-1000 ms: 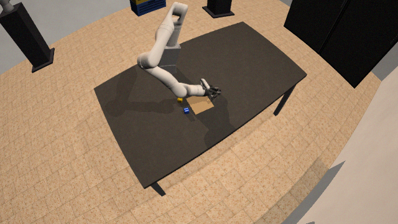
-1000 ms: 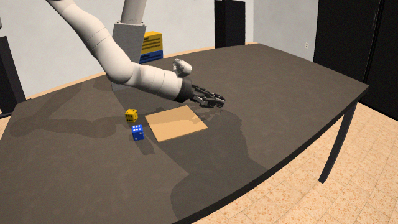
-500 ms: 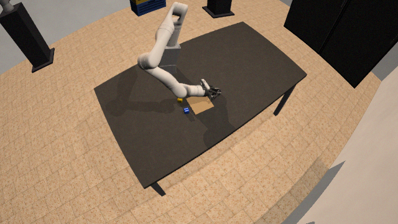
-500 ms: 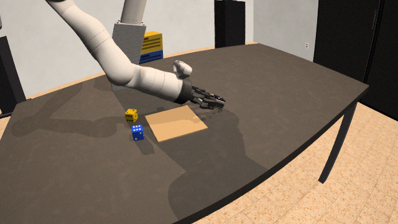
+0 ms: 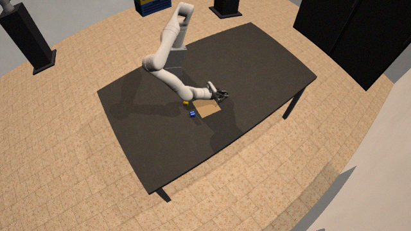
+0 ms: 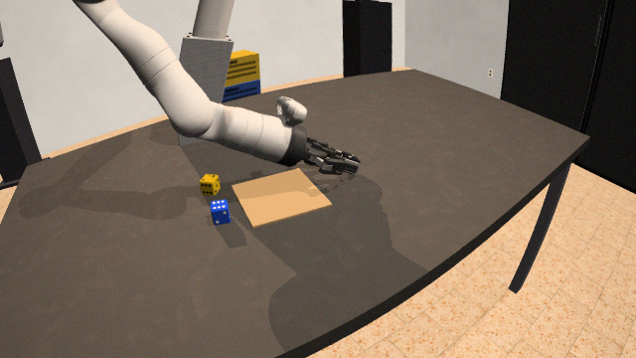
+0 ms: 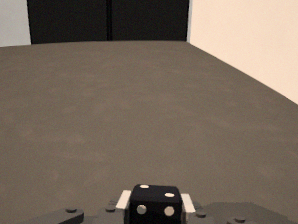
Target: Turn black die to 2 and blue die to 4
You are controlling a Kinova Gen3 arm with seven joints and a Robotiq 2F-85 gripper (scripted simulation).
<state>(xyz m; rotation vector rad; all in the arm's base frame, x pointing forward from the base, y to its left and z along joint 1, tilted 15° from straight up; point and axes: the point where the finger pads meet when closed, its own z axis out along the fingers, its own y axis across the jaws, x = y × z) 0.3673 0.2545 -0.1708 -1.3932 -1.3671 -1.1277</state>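
Right now my hand is right at the black die. Round my hand: blue die (25 cm to the right, 5 cm ahead, 1 cm below); then yellow die (26 cm to the right, 4 cm behind, 1 cm below); then tan mat (14 cm to the right, 2 cm below, 2 cm ahead).
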